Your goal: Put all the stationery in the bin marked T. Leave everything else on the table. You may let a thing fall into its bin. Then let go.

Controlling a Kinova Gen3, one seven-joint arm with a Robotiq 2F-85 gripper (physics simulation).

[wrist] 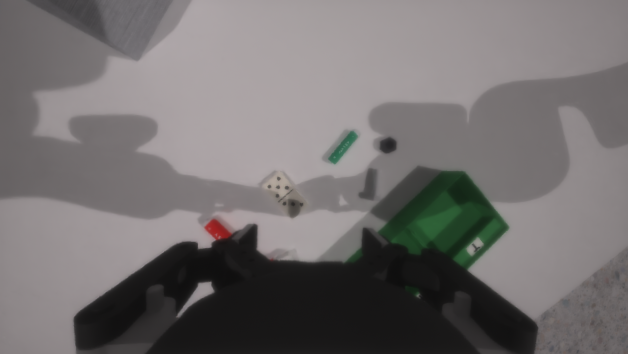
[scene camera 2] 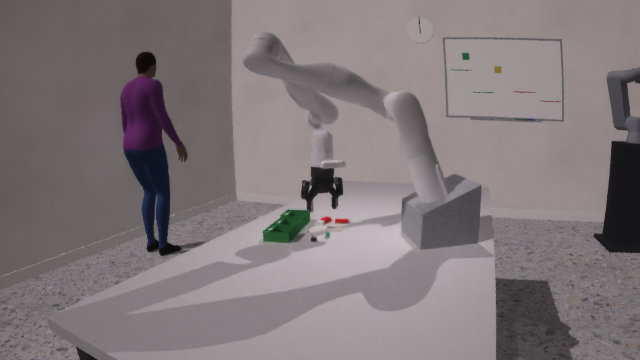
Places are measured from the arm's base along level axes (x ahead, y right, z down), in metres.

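Pixels of known places: gripper, fingertip midpoint: (wrist: 310, 237) (scene camera 2: 322, 210); arm's base, origin of the base link: (scene camera 2: 433, 196).
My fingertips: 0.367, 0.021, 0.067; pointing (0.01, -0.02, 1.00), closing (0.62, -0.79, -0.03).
For each thing: its top centre in the pictures, then the offset to it from my fingertips, as dx, dy, dz. "*": a spot on its surface instead. Level surfaces: height alone.
- green tray, middle of its top: (wrist: 406, 285) (scene camera 2: 288, 219) +0.107, -0.043, +0.027
- label T, surface spot: (wrist: 474, 246) * +0.130, -0.130, +0.038
- green stick, middle of its top: (wrist: 345, 145) (scene camera 2: 327, 234) -0.042, -0.081, +0.056
- small black six-sided piece, middle of its top: (wrist: 389, 144) (scene camera 2: 313, 238) -0.014, -0.124, +0.058
- grey elongated piece, middle of its top: (wrist: 378, 185) +0.015, -0.085, +0.053
- red stick, middle of its top: (wrist: 220, 238) (scene camera 2: 342, 219) -0.041, +0.088, +0.052
- white block, middle of its top: (wrist: 266, 277) (scene camera 2: 323, 219) +0.024, +0.075, +0.053
- white domino, middle of its top: (wrist: 285, 195) (scene camera 2: 334, 227) -0.037, +0.005, +0.059
- table, its level: dz +0.066
The green tray (scene camera 2: 286, 227) (wrist: 452, 175) has compartments; the label T (wrist: 474, 246) marks its end bin. A green stick (scene camera 2: 327, 234) (wrist: 343, 147) with small print lies on the table near a small black six-sided piece (scene camera 2: 313, 239) (wrist: 388, 145). A grey elongated piece (wrist: 370, 184) lies in shadow beside the tray. A red stick (scene camera 2: 342, 221) (wrist: 217, 229) lies left of the gripper in the wrist view. A red and white block (scene camera 2: 325, 220) (wrist: 286, 254) is mostly hidden by the gripper there. My gripper (scene camera 2: 322, 206) (wrist: 310, 237) is open and empty, above the table.
A white domino (scene camera 2: 334, 228) (wrist: 283, 193) with black dots lies between the two sticks. The grey arm base (scene camera 2: 447, 217) (wrist: 132, 30) stands on the table (scene camera 2: 425, 325). A person (scene camera 2: 145, 115) stands on the floor beyond the table's left side.
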